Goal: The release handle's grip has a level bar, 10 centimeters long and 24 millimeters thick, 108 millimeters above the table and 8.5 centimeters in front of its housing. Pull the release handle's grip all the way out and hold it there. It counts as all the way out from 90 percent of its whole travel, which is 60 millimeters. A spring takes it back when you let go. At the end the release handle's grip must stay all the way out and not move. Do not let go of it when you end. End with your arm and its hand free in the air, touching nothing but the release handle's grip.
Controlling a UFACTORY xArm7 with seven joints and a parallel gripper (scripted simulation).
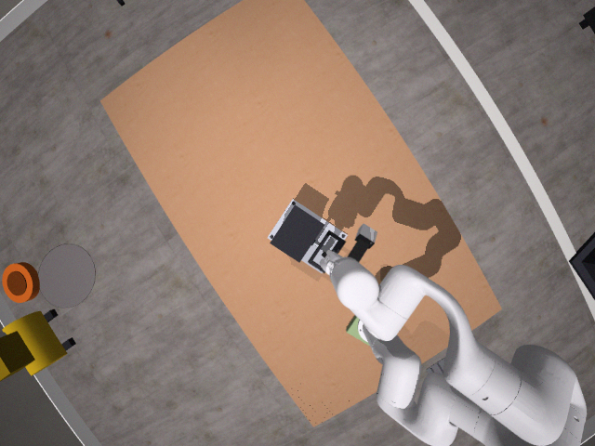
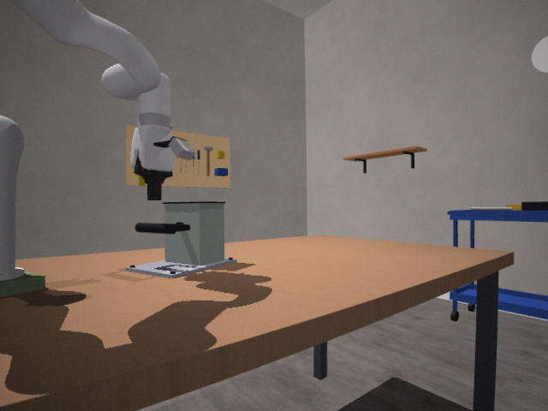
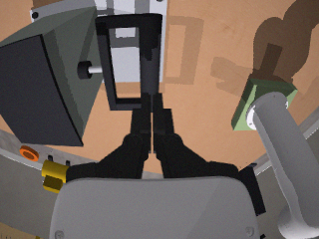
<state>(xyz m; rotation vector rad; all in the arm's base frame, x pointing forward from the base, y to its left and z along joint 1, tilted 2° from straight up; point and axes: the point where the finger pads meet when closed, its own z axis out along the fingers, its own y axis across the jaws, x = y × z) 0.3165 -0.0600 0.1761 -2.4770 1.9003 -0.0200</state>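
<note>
The pale baseplate is 90 mm ahead of my hand, 20 mm to the left of it and 190 mm below it.
</note>
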